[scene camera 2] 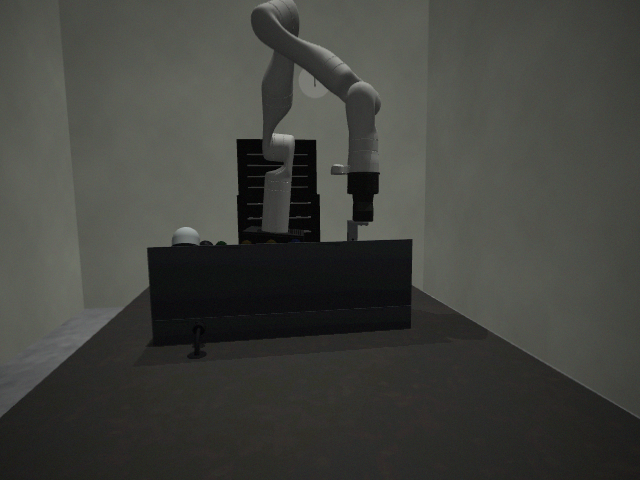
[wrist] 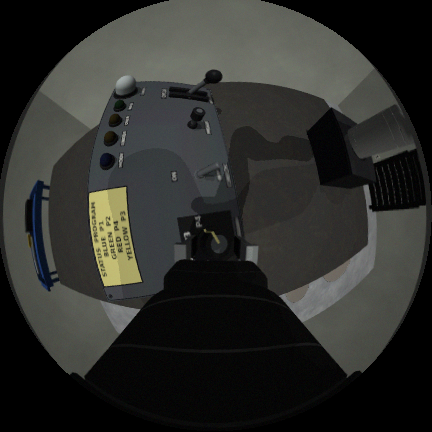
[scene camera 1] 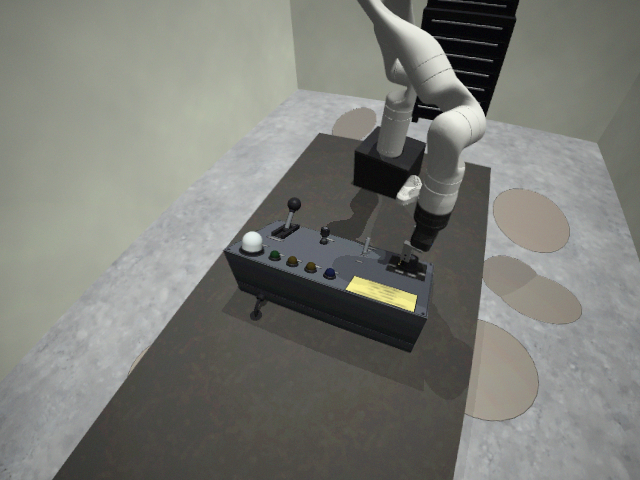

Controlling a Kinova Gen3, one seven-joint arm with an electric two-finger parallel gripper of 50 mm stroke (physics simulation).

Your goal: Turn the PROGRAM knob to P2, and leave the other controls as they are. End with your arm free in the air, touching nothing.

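Frame: origin at the arm's base, x right, y ahead, z up, level; millimetres.
Where they show: gripper, between the fingertips: [wrist: 215, 243] [scene camera 1: 409, 252]; arm's base, origin of its link: [scene camera 2: 274, 231] [wrist: 355, 143] [scene camera 1: 389, 149].
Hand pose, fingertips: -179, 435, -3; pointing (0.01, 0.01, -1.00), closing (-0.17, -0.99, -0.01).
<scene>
Things, the pixels of their centre, and the offset from my fingertips, as dx, dy, dz. "pt": a spot on its surface instead.
- PROGRAM knob, middle of its body: [wrist: 219, 243] -5, -5, -21
- black dial plate, a spot on its surface: [wrist: 187, 224] [scene camera 1: 391, 268] pt +30, +41, -33
- P4 label, a spot on its surface: [wrist: 198, 221] pt +32, +23, -41
- P3 label, a spot on its surface: [wrist: 187, 235] pt +12, +43, -31
- metal toggle, middle of its body: [wrist: 208, 169] [scene camera 1: 366, 245] +115, -5, -31
- small black-knobbed lever, middle of its body: [wrist: 193, 120] [scene camera 1: 324, 237] +235, +9, -36
- white dome, a spot on its surface: [scene camera 2: 185, 236] [scene camera 1: 247, 246] pt +357, +179, +56
- yellow card, middle of its body: [wrist: 110, 237] [scene camera 1: 382, 292] +25, +156, +24
The PROGRAM knob [wrist: 218, 244] is dark and round, on a black dial plate [scene camera 1: 392, 268] [wrist: 187, 224] at the right end of the console [scene camera 1: 330, 307] [scene camera 2: 279, 289] [wrist: 155, 240]. The knob's yellow mark points toward the P4 label [wrist: 198, 221] side. Part of the P3 label [wrist: 187, 235] shows; the P2 label on the dial is hidden. My gripper [scene camera 1: 407, 252] [scene camera 2: 353, 231] [wrist: 215, 243] is open, pointing down over the dial. Its two fingers stand on either side of the knob in the wrist view, with nothing gripped. Whether they touch it cannot be told. The console's front hides the fingertips in scene camera 2.
A metal toggle [scene camera 1: 366, 245] [wrist: 209, 171] is the nearest control. A small black-knobbed lever [scene camera 1: 324, 233] [wrist: 198, 115], a large lever [scene camera 1: 293, 205] [wrist: 213, 76], a white dome [scene camera 1: 252, 241] [scene camera 2: 185, 236] [wrist: 125, 85] and several buttons stand farther off. A yellow card [scene camera 1: 381, 293] [wrist: 115, 237] lies nearby.
</scene>
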